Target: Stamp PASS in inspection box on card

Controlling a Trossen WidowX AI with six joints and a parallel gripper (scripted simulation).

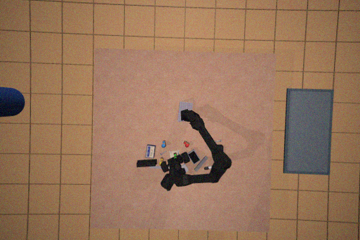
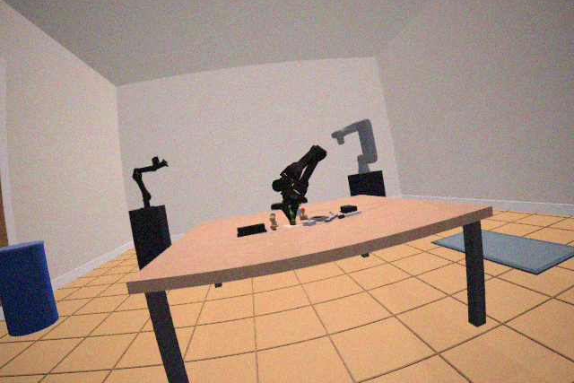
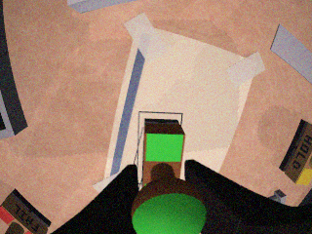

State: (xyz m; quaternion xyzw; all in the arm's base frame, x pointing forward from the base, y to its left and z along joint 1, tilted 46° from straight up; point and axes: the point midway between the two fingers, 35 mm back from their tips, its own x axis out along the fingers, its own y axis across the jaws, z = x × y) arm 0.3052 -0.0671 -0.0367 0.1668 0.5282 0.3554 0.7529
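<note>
The cream card is 2 cm ahead of my gripper tip, 1 cm to the right of it and 2 cm below it. Also, from my gripper tip: grey box 9 cm ahead, 6 cm to the left; then red stamp 9 cm behind, 8 cm to the left; then yellow stamp 3 cm ahead, 10 cm to the right.
</note>
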